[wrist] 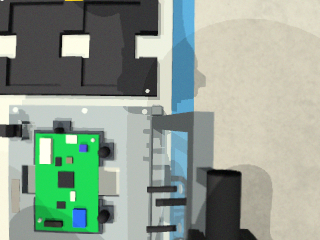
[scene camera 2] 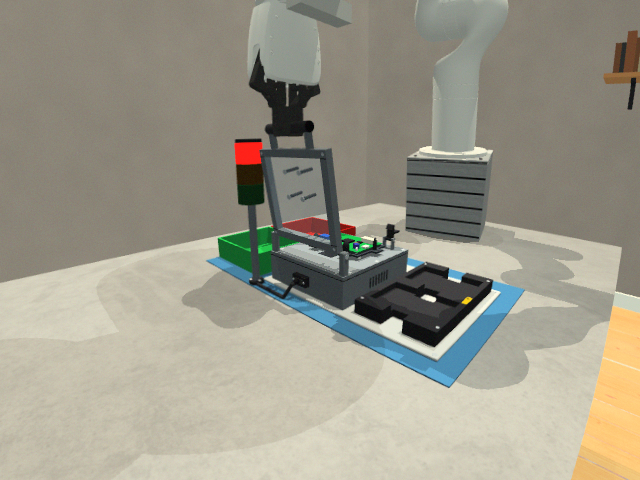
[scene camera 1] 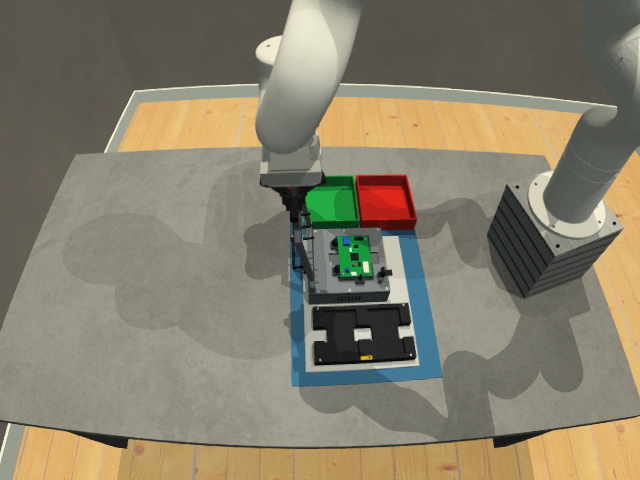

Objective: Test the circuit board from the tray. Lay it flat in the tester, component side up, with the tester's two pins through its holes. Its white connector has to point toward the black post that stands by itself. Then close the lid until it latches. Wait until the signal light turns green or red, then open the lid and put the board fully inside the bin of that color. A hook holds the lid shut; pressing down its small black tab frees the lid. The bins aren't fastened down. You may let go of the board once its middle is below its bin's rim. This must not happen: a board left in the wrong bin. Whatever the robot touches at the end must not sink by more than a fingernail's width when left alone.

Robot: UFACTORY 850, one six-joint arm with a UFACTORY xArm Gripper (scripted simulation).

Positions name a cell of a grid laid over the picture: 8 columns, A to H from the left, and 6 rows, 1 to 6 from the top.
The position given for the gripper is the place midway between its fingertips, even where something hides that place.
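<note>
The gripper (scene camera 1: D3) can be seen here. A green bin (scene camera 1: E3) is visible, and scene camera 2 shows it (scene camera 2: C4) too, while in the wrist view the green bin is out of frame. A green circuit board (scene camera 1: E4) is visible as well, and the wrist view also shows the board (wrist: B5). A red bin (scene camera 1: E3) can be seen, though in the wrist view the red bin is out of frame. The scene also has a tester lid (scene camera 2: D3), with the lid (scene camera 1: D3) in scene camera 1 too, and a tester bed (wrist: C4).
</note>
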